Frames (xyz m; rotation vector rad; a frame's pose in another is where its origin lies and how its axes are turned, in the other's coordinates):
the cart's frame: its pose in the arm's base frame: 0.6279 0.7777 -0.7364 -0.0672 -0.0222 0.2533
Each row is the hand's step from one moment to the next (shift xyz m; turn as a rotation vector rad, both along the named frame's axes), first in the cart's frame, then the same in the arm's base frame.
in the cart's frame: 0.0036 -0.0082 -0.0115 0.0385 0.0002 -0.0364
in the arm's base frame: 0.0059 -0.0077 -0.0109 0.0383 0.0075 -0.0358
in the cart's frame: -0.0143 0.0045 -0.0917 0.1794 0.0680 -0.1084
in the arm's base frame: -0.0122 -0.0051 -0.0920 0.1600 0.1038 -0.1104
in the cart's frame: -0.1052 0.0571 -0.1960 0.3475 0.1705 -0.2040
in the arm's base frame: -0.1101 0.0163 -0.2009 0.3000 0.2390 -0.2106
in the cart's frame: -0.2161 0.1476 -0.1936 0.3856 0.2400 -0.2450
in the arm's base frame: -0.2401 0.0760 -0.2062 0.3207 0.3131 -0.2558
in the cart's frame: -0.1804 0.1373 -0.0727 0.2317 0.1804 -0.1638
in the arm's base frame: -0.2067 0.0827 -0.0845 0.1842 0.2220 -0.1728
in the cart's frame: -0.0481 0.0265 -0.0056 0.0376 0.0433 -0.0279
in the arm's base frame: -0.0530 0.0132 -0.0081 0.0264 0.0495 -0.0303
